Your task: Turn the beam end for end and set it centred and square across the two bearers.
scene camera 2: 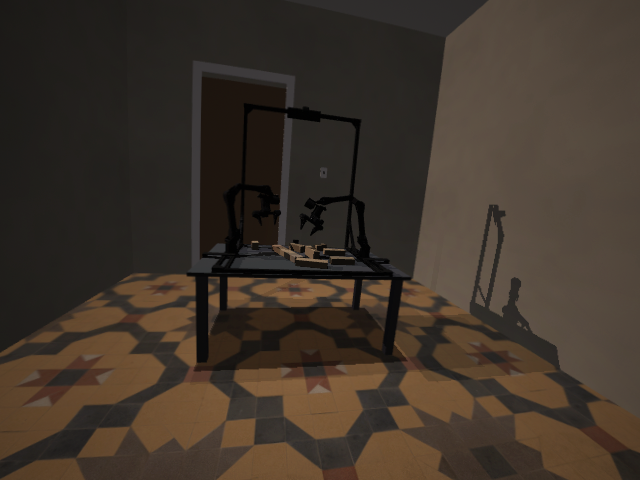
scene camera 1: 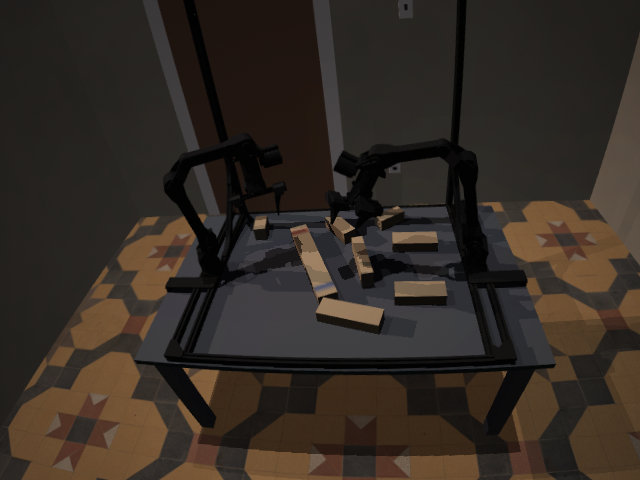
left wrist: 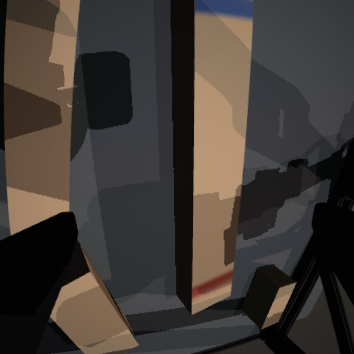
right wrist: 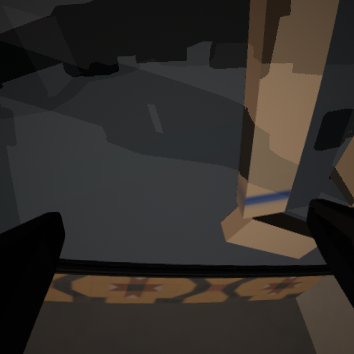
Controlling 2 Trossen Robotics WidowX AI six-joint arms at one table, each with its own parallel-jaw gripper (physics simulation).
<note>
The left gripper [scene camera 1: 344,225] is open, with nothing in its grasp. Also in view: a beam [scene camera 1: 320,280]. The right gripper [scene camera 1: 265,219] is open, holding nothing.
The beam also shows in the left wrist view [left wrist: 211,54] and in the right wrist view [right wrist: 286,54]. The left gripper shows as well in the left wrist view [left wrist: 196,219]. The right gripper is seen too in the right wrist view [right wrist: 187,217].
</note>
